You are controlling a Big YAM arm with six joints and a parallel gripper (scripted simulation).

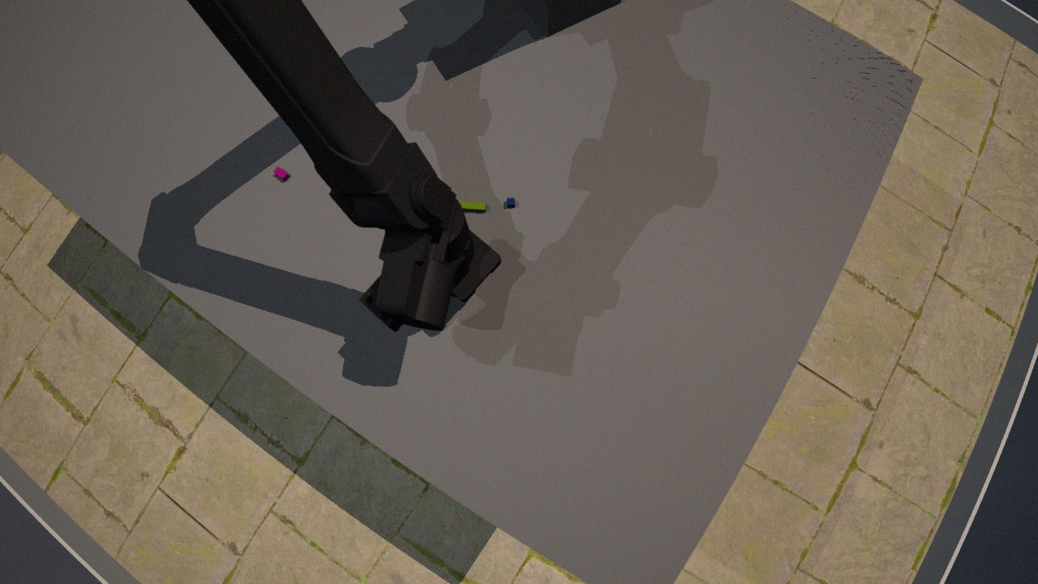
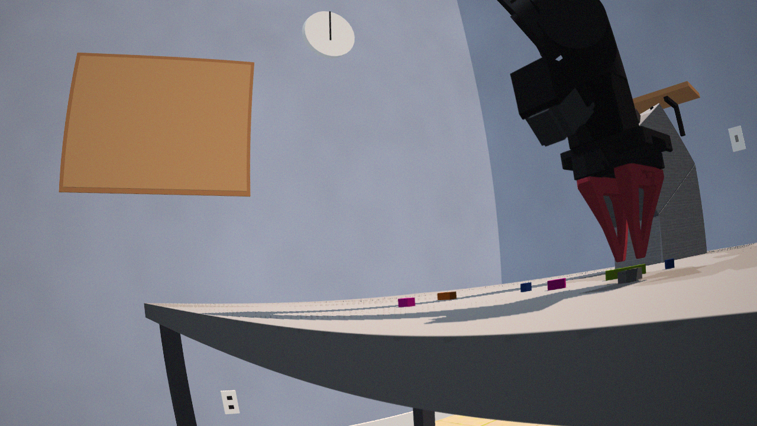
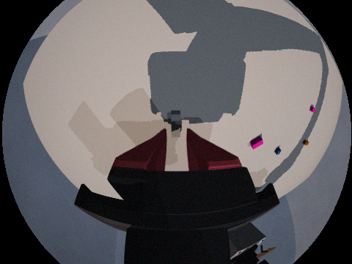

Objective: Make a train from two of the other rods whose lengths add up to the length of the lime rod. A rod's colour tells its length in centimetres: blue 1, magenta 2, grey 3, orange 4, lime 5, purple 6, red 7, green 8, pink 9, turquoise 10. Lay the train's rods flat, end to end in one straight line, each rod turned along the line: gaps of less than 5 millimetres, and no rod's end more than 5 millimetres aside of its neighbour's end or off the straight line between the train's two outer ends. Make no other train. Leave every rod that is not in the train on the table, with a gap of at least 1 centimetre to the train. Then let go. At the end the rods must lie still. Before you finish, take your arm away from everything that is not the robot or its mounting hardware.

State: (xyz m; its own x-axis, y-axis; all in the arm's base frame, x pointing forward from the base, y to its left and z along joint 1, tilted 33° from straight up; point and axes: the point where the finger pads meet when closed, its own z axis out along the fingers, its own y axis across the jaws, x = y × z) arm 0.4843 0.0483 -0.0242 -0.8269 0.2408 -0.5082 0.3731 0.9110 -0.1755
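Right now my hand is 20 mm above the grey rod. From my hand the other things lie so: lime rod 90 mm behind, 20 mm to the right, 20 mm below; orange rod 310 mm to the right, 180 mm behind, 20 mm below.
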